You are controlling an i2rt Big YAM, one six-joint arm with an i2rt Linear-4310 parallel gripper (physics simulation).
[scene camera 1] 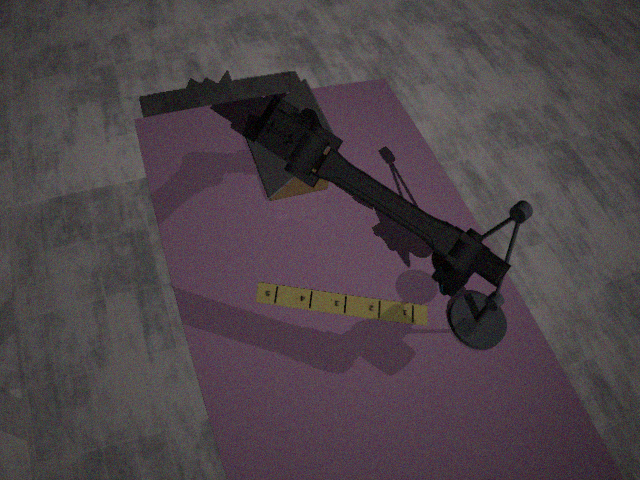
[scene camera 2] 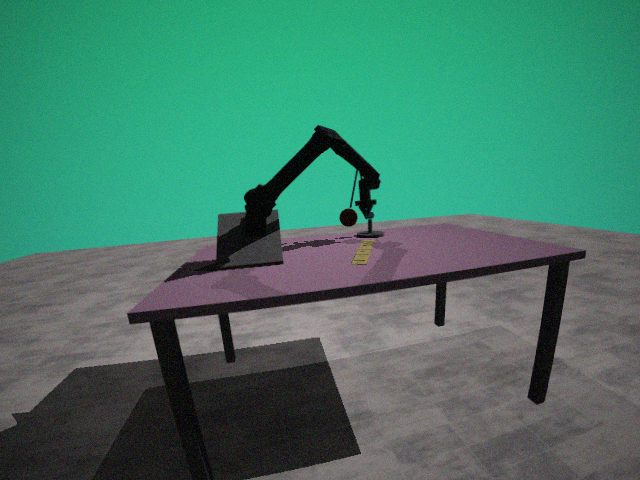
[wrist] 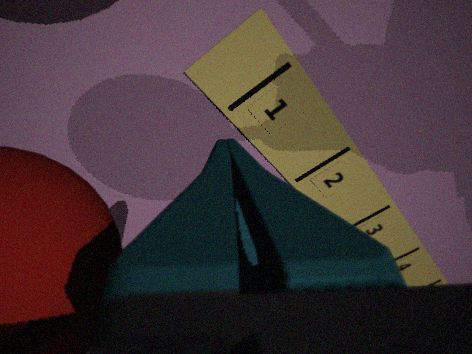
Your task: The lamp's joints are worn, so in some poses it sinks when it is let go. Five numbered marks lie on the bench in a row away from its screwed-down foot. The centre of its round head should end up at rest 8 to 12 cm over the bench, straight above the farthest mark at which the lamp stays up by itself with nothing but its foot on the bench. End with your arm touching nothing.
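Frame: origin at the arm's base, x ahead, y down, z left, level; metres.
Where they show: gripper, fingertip midpoint: [scene camera 1: 442,293] [scene camera 2: 366,219] [wrist: 225,153]; arm's base, link origin: [scene camera 2: 256,225].
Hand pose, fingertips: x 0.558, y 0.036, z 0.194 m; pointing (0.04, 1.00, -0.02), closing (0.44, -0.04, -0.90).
Each offset is from my fingertips to the centre of the thing. "pt": to the spot under its first point. Level surfaces: height alone.
The lamp's round foot @[pt dx +0.061, dy +0.094, dz +0.109 m] [scene camera 1: 476,320] [scene camera 2: 369,234] is on the bench beside the mark 1 end of the yellow strip @[dx -0.086, dy +0.114, dz -0.214 m] [scene camera 1: 327,303] [scene camera 2: 363,252] [wrist: 320,130]. The lamp's elbow [scene camera 1: 521,211] stands high, right of my arm in scene view 1. The red round head @[pt dx -0.097, dy -0.014, dz +0.014 m] [scene camera 2: 348,217] [wrist: 45,235] hangs above the bench from a thin rod; my arm hides it in scene view 1. My gripper [scene camera 1: 447,292] [scene camera 2: 368,217] [wrist: 225,153] is shut and empty, pointing down beside the head. The head's edge meets the finger's outline in the wrist view; contact cannot be told.
The arm's grey slanted mount [scene camera 1: 268,175] [scene camera 2: 268,250] stands at one end of the pink bench @[dy +0.115 m] [scene camera 1: 222,232] [scene camera 2: 465,253]. My forearm [scene camera 1: 387,191] [scene camera 2: 354,157] reaches above the bench toward the lamp. Shadows fall over marks 1 and 2.
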